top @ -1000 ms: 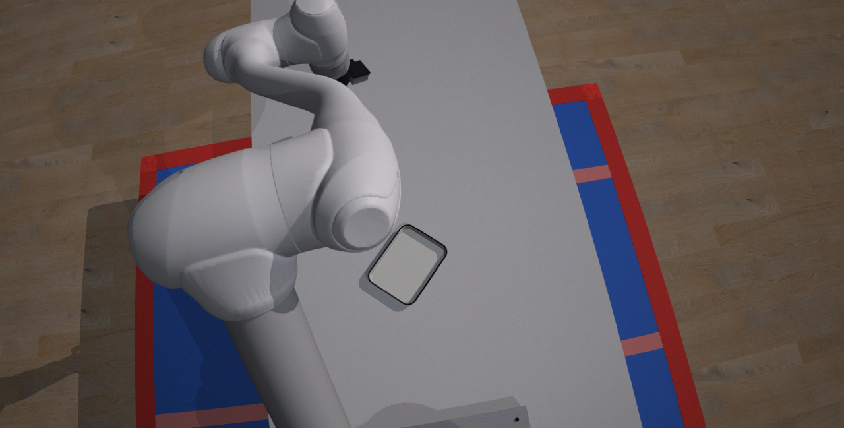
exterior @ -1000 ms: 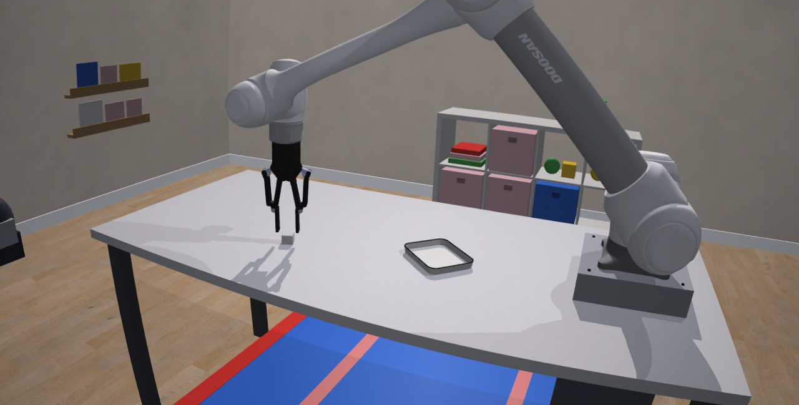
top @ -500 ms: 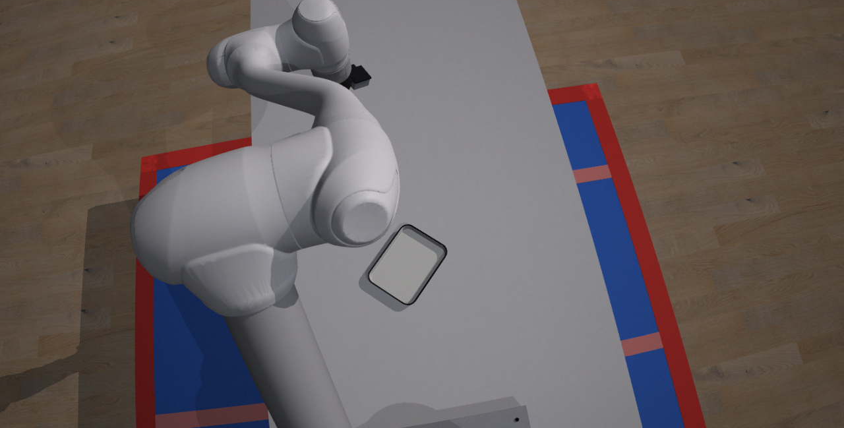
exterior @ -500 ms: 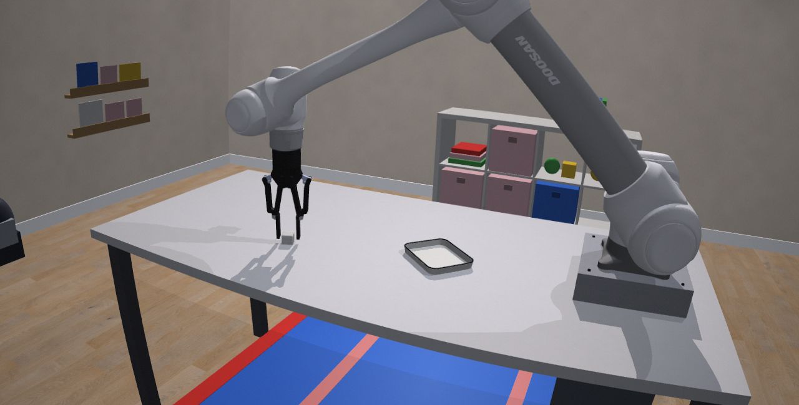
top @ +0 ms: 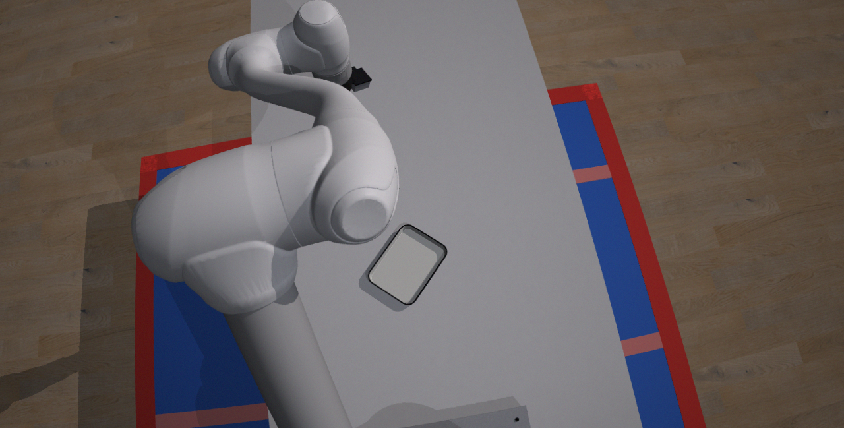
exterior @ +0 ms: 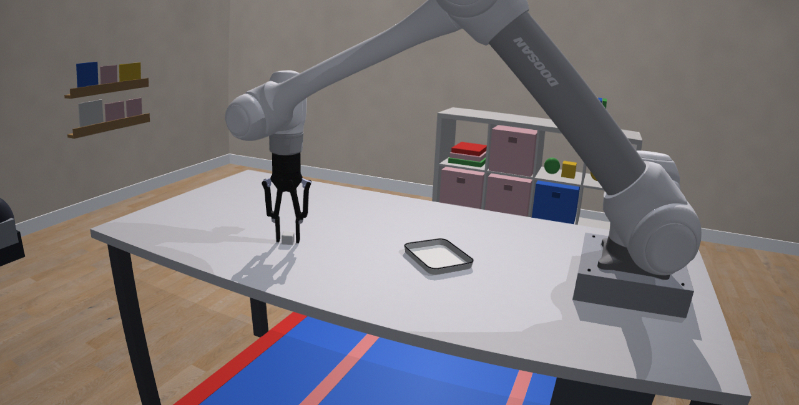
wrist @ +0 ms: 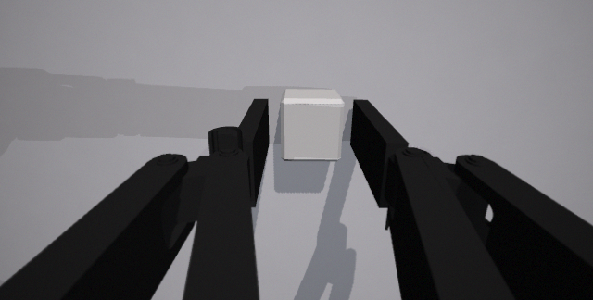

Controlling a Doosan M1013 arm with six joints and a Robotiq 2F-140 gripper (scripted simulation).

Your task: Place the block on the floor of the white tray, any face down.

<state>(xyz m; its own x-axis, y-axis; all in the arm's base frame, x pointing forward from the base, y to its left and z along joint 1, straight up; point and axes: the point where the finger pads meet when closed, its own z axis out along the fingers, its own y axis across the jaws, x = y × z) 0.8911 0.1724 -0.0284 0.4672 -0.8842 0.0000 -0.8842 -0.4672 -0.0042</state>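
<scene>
The small white block is 20 mm below my hand. Also, from my hand: white tray: 390 mm behind, 110 mm to the right, 20 mm below.
</scene>
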